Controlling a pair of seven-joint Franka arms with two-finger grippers.
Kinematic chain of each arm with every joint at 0, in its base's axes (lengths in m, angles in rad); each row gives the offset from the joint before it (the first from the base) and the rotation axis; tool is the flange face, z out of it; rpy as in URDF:
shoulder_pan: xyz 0 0 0.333 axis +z
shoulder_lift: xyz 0 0 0 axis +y
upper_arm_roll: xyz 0 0 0.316 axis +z
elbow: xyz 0.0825 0 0 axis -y
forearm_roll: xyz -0.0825 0 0.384 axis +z
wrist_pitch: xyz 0 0 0 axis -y
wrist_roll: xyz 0.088 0 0 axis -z
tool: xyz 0 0 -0.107 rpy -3.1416 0 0
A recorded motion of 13 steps. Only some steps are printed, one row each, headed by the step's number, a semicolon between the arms.
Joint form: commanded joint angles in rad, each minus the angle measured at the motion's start. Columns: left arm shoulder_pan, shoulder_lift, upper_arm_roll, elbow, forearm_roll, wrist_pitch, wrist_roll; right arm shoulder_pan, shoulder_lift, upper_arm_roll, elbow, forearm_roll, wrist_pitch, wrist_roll.
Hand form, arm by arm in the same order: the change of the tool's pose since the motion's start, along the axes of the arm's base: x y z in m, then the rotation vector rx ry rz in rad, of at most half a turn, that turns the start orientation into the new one. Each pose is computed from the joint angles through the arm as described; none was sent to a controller.
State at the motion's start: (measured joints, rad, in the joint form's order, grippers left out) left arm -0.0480 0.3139 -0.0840 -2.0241 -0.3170 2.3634 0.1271; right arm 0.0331 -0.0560 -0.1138 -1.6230 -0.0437 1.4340 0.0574
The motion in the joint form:
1: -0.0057 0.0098 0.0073 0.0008 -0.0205 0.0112 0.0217; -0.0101 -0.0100 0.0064 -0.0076 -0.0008 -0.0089 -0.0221
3: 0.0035 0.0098 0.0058 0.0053 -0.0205 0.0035 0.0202; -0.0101 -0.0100 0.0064 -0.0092 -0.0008 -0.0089 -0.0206
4: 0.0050 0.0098 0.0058 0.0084 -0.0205 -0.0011 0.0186; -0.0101 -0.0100 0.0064 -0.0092 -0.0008 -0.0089 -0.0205
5: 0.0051 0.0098 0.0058 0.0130 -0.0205 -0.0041 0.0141; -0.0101 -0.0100 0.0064 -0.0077 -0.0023 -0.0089 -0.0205
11: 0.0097 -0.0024 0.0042 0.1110 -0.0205 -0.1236 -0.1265; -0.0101 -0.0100 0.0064 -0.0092 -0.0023 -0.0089 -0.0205
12: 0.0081 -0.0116 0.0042 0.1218 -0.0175 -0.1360 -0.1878; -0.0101 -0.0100 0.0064 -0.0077 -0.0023 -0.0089 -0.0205
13: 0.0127 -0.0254 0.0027 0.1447 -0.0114 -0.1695 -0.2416; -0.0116 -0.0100 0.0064 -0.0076 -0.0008 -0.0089 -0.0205
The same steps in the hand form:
1: 0.0012 0.0010 -0.0046 -0.0102 -0.0052 -0.0026; -0.0044 -0.0019 0.0011 0.0035 0.0071 0.0179
3: 0.0024 0.0052 -0.0034 -0.0122 -0.0019 0.0047; -0.0044 -0.0019 0.0003 0.0035 0.0086 0.0164
4: 0.0030 0.0058 -0.0024 -0.0131 -0.0001 0.0067; -0.0044 -0.0019 0.0003 0.0034 0.0086 0.0163
5: 0.0041 0.0057 -0.0007 -0.0141 -0.0007 0.0104; -0.0044 -0.0021 0.0010 0.0018 0.0073 0.0163
11: 0.0205 0.0010 0.0395 -0.0410 0.0420 0.1186; -0.0044 -0.0020 0.0003 0.0020 0.0088 0.0163
12: 0.0218 -0.0005 0.0490 -0.0427 0.0501 0.1708; -0.0044 -0.0021 0.0010 0.0018 0.0073 0.0163
13: 0.0241 0.0001 0.0651 -0.0452 0.0597 0.2130; -0.0044 -0.0026 0.0011 0.0033 0.0070 0.0148

